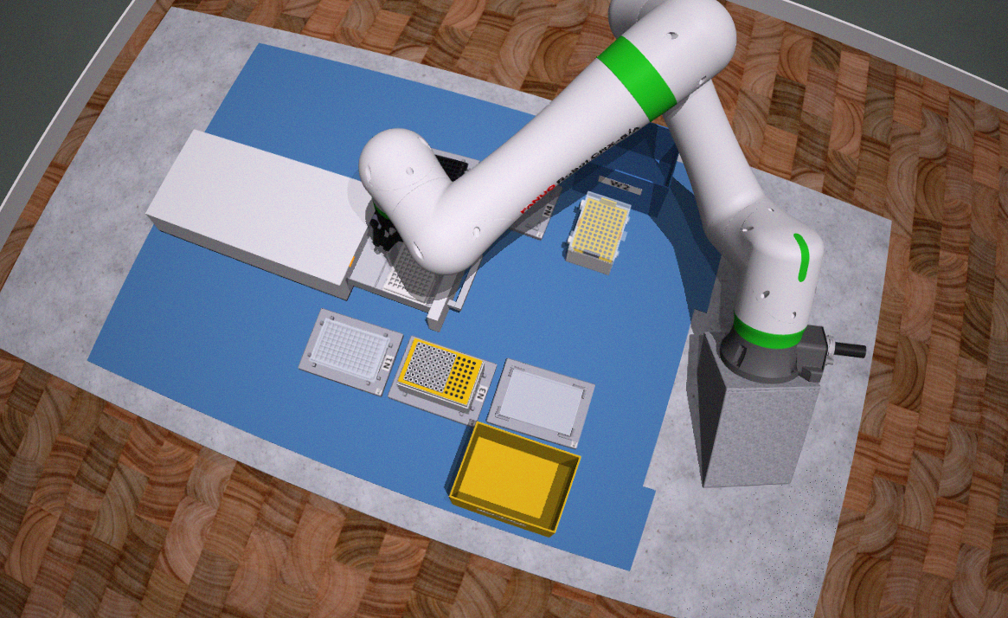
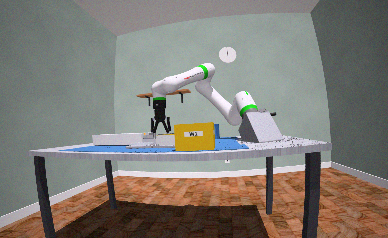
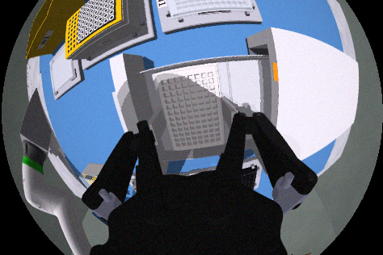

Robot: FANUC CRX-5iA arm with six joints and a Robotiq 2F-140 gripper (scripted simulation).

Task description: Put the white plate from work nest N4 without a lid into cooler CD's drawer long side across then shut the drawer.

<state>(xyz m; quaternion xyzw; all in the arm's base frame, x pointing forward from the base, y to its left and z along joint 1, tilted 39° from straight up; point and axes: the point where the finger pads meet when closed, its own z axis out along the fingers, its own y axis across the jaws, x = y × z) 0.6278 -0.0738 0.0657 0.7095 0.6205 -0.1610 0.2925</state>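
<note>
Now: hand 20 mm above the white plate. From my hand the other things lie so: black plate: 20 mm ahead, 200 mm to the right, 20 mm below; clear plate: 90 mm ahead, 180 mm to the left, 20 mm below; yellow tip rack: 90 mm behind, 190 mm to the left, 10 mm above.
</note>
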